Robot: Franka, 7 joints.
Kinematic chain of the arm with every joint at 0, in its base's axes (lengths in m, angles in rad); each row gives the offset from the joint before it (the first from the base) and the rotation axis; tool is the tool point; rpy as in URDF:
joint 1: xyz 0 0 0.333 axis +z
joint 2: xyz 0 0 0 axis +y
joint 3: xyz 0 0 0.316 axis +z
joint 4: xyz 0.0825 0 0 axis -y
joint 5: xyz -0.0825 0 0.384 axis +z
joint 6: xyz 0 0 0 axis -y
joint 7: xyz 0.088 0 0 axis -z
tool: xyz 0 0 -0.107 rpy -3.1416 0 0
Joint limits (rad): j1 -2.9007..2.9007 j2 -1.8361..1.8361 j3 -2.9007..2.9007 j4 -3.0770..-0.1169 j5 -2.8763..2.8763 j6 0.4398..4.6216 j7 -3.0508..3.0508
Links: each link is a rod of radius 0.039 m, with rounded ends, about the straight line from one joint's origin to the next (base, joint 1, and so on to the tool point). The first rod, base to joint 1, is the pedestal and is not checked.
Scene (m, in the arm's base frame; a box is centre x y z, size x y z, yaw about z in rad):
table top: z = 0
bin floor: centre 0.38 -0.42 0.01 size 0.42 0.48 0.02 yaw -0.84
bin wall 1: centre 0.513 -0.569 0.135 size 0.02 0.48 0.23 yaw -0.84
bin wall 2: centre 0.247 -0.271 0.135 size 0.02 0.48 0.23 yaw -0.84
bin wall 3: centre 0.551 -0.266 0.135 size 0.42 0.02 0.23 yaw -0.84
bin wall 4: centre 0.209 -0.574 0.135 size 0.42 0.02 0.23 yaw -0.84
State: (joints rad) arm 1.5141 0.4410 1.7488 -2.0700 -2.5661 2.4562 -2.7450
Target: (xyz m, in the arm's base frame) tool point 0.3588 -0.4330 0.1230
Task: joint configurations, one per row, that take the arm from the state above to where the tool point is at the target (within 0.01 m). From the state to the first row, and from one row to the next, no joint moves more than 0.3 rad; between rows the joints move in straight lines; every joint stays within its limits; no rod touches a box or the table.
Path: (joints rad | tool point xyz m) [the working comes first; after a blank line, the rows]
Joints at the target: 2.5024 -0.6204 2.9007 -2.0388 -2.5464 2.5250 -2.7450
Straight joint move there: touches bin wall 4.

1: 1.7602 0.2993 2.0321 -2.0882 -2.5628 2.4939 -2.7450 | -0.4648 -0.3032 0.5289
2: 2.0062 0.1577 2.3153 -2.1064 -2.5594 2.5317 -2.7450 | -0.2208 -0.5079 0.5055
3: 2.2523 0.0160 2.5986 -2.1247 -2.5561 2.5694 -2.7450 | 0.0854 -0.5546 0.4412
4: 2.4984 -0.1257 2.8819 -2.1429 -2.5527 2.6071 -2.7450 | 0.3588 -0.4330 0.3531
5: 2.5004 -0.3730 2.8913 -2.0909 -2.5496 2.5660 -2.7450 | 0.3684 -0.4406 0.2401
6: 2.5024 -0.6204 2.9007 -2.0388 -2.5464 2.5250 -2.7450 | 0.3588 -0.4330 0.1230

